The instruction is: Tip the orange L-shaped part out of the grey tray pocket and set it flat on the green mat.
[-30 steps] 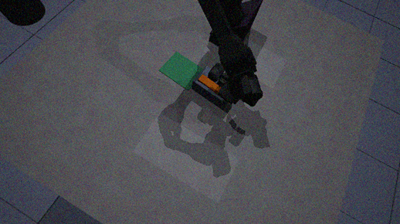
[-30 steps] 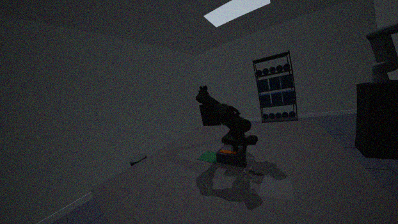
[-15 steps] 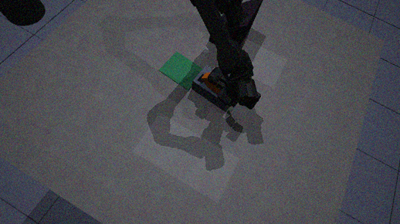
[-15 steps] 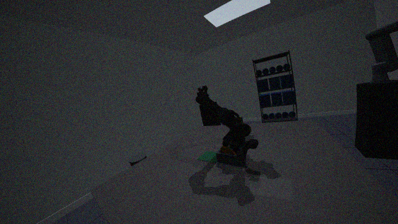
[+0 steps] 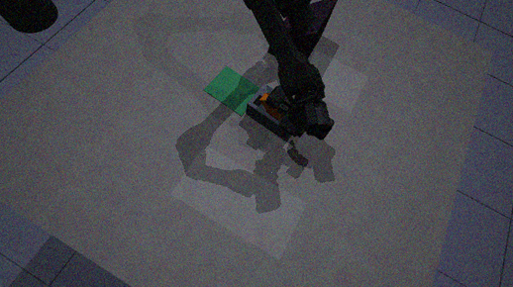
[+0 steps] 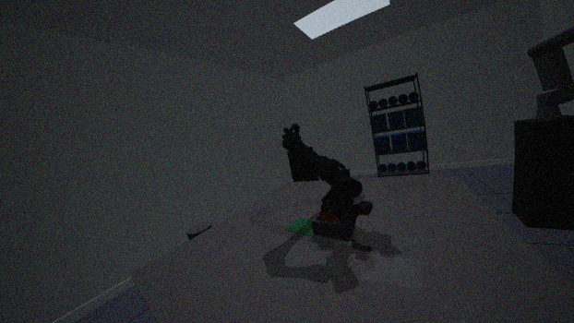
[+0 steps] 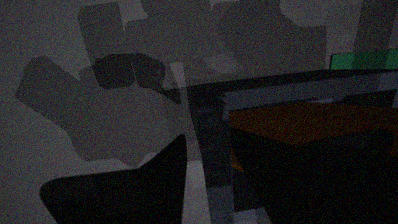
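Now: gripper tip 6 cm to the left of the orange L-shaped part, 1 cm below it and 1 cm past it. Round my gripper tip: green mat: 22 cm to the right, 5 cm below.
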